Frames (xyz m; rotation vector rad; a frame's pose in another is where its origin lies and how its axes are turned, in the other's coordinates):
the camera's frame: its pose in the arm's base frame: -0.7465 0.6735 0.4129 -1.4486 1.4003 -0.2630
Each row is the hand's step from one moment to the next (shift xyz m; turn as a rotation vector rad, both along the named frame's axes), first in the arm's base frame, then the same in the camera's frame.
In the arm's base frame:
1: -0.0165 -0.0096 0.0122 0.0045 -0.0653 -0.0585
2: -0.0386 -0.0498 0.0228 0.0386 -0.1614 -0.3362
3: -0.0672 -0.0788 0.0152 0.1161 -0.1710 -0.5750
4: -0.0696 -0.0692 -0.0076 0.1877 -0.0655 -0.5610
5: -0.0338 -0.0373 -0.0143 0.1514 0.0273 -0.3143
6: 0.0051 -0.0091 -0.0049 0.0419 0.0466 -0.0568
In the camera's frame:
1: -0.0028 -0.0019 -0.0224 0.0835 0.0265 -0.0053
2: 0.0189 -0.0066 -0.0639 0.3071 0.1961 0.0882
3: 0.0383 0.0092 -0.0970 0.4531 0.3310 0.2419
4: 0.0407 0.0305 -0.0843 0.3799 0.3032 0.3435
5: 0.0279 0.0220 -0.0384 0.1734 0.1578 0.2598
6: 0.0114 -0.0015 0.0013 0.0011 0.0299 0.0791

